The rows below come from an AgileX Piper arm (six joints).
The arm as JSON. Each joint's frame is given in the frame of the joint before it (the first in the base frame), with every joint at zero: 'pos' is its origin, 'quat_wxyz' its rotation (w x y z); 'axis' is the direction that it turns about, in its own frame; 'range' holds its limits. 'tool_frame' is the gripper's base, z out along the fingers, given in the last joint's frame.
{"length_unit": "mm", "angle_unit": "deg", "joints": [
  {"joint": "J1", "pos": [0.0, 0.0, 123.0], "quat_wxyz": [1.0, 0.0, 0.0, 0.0], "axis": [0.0, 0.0, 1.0], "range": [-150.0, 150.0]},
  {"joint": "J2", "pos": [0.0, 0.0, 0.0], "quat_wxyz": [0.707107, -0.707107, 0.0, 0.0], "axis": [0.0, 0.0, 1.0], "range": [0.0, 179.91]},
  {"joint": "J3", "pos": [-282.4, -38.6, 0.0], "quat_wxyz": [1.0, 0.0, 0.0, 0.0], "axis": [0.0, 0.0, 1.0], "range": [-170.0, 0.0]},
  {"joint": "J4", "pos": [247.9, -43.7, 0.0], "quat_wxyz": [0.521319, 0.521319, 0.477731, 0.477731], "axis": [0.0, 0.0, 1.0], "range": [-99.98, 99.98]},
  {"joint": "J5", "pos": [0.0, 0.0, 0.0], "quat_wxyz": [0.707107, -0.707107, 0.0, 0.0], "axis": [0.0, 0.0, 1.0], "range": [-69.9, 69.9]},
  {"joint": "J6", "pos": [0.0, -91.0, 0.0], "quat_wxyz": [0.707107, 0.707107, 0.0, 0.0], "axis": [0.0, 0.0, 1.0], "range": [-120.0, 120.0]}
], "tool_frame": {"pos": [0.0, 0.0, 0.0], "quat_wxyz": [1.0, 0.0, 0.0, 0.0]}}
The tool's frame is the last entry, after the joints.
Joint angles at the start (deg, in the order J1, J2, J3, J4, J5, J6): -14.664 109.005 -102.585 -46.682 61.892 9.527
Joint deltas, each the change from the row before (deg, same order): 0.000 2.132 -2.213 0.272 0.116 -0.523; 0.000 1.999 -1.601 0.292 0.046 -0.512; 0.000 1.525 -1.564 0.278 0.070 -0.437; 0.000 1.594 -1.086 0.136 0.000 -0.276; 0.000 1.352 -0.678 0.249 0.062 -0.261; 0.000 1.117 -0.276 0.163 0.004 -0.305; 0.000 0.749 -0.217 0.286 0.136 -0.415; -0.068 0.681 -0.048 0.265 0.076 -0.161; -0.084 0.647 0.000 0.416 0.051 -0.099; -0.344 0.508 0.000 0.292 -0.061 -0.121; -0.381 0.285 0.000 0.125 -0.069 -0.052; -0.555 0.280 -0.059 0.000 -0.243 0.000; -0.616 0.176 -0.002 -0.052 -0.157 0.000; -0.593 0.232 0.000 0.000 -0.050 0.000
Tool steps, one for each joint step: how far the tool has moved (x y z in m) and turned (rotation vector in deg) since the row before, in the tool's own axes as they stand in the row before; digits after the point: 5 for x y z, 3 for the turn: -0.00617 0.00460 0.00710 -0.200 0.094 -0.343; -0.00433 0.00608 0.00812 -0.339 0.377 -0.629; -0.00406 0.00361 0.00529 -0.224 0.076 -0.282; -0.00276 0.00547 0.00717 -0.239 0.391 -0.534; -0.00148 0.00566 0.00681 -0.370 0.588 -0.570; -0.00051 0.00557 0.00647 -0.344 0.644 -0.758; -0.00020 0.00384 0.00426 -0.363 0.560 -0.616; 0.00032 0.00358 0.00463 -0.355 0.618 -0.389; 0.00047 0.00365 0.00463 -0.489 0.631 -0.252; 0.00100 0.00111 0.00495 -0.277 0.577 -0.066; 0.00104 -0.00060 0.00365 -0.067 0.409 0.091; 0.00110 -0.00205 0.00425 0.092 0.290 0.245; 0.00156 -0.00290 0.00401 0.176 0.376 0.291; 0.00170 -0.00239 0.00429 0.119 0.516 0.265
